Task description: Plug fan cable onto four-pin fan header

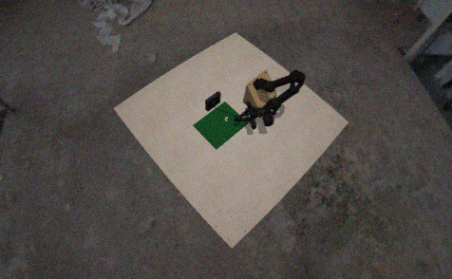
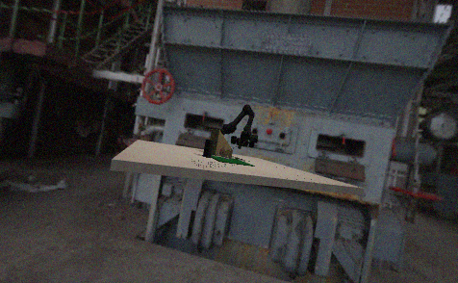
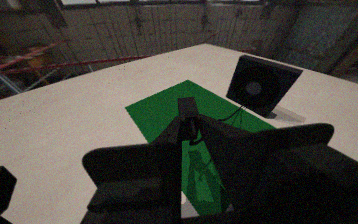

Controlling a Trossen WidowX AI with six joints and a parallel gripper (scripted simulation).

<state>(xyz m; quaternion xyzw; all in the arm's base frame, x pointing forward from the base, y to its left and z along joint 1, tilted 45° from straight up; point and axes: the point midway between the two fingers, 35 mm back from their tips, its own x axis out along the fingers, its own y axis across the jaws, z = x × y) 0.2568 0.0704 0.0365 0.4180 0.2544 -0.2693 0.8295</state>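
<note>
My gripper tip is now 130 mm above the green board, 100 mm to the left of it and 50 mm short of it. From my gripper tip the other things lie so: black fan 230 mm to the right, 60 mm below, 20 mm behind; then black plug 10 mm below.
</note>
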